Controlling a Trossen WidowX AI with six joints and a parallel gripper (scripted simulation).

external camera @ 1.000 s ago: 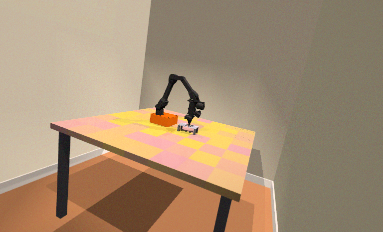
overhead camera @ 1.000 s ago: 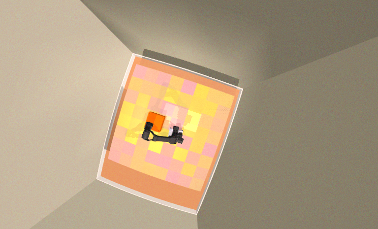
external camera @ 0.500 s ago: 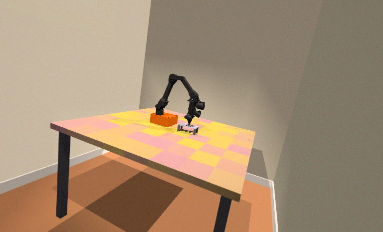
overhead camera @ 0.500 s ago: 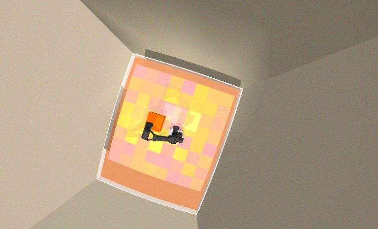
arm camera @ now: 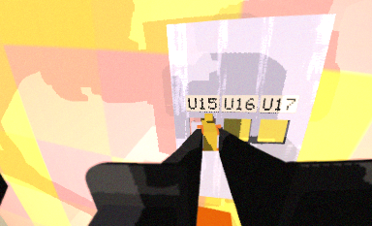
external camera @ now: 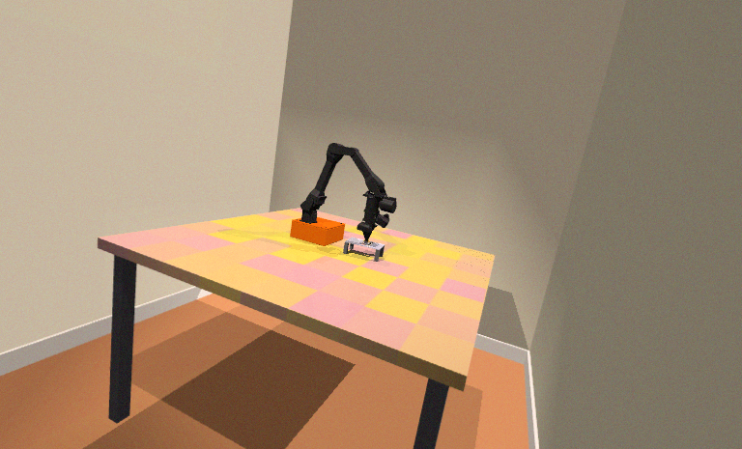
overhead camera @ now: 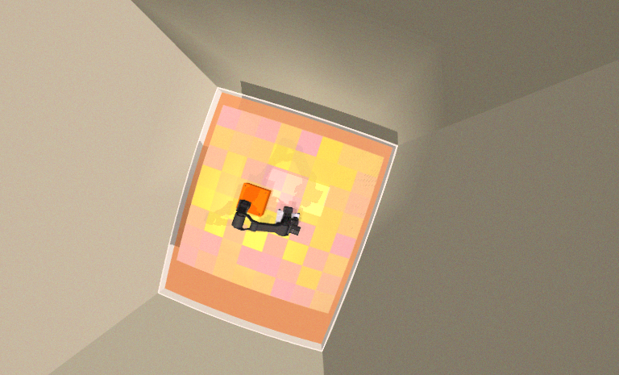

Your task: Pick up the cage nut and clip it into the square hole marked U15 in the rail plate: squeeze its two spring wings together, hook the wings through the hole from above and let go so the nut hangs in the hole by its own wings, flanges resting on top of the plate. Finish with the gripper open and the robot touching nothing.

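The cage nut is 1 cm below my gripper tip.
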